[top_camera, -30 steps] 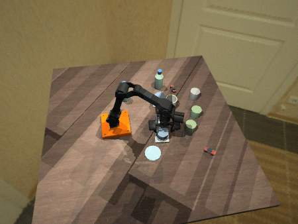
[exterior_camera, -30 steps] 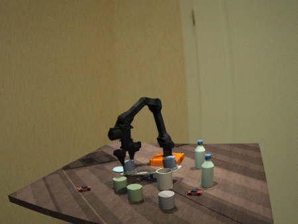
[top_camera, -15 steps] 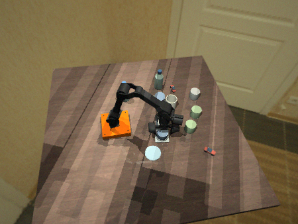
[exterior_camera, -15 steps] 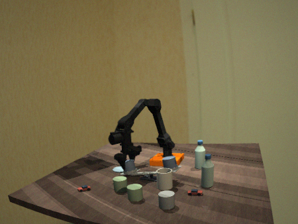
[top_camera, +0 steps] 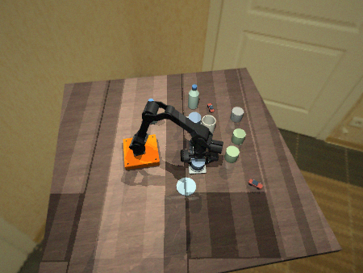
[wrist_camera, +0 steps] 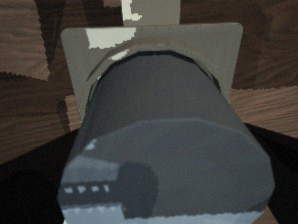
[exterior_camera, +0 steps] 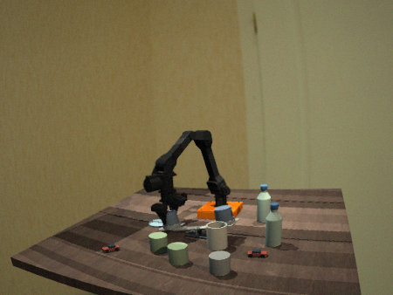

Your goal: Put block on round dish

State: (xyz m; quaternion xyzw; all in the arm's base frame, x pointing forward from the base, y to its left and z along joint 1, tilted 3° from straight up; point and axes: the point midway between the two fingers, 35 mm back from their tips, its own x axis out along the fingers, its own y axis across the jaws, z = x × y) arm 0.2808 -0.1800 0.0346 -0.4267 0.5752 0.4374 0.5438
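The pale green block is 1 cm below my gripper tip. Round my gripper tip: blue-grey cup (1 cm behind, 2 cm to the right, 1 cm above); pale blue round dish (9 cm behind, 8 cm to the right, 4 cm below); balance beam (3 cm ahead, 13 cm to the left, 1 cm below).
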